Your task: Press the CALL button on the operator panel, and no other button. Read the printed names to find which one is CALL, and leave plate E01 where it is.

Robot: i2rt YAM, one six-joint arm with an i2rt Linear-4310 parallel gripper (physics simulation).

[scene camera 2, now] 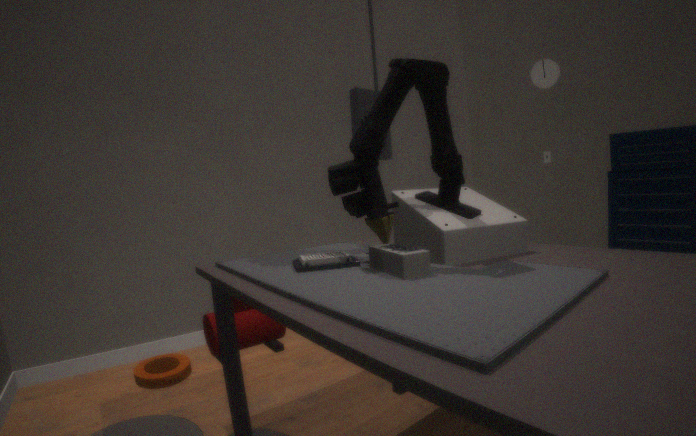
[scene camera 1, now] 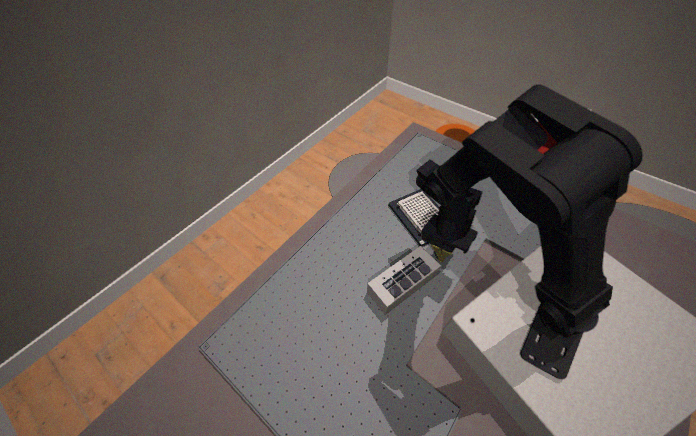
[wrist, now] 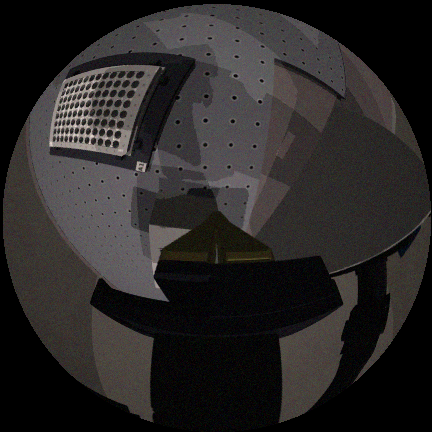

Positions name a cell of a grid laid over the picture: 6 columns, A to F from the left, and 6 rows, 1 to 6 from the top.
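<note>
Plate E01 (scene camera 1: D3) (wrist: B2) is visible, as are an operator panel (scene camera 1: D4) and a plate holder (wrist: C1). I also see my gripper (scene camera 1: D4) (scene camera 2: D4) (wrist: D4).
</note>
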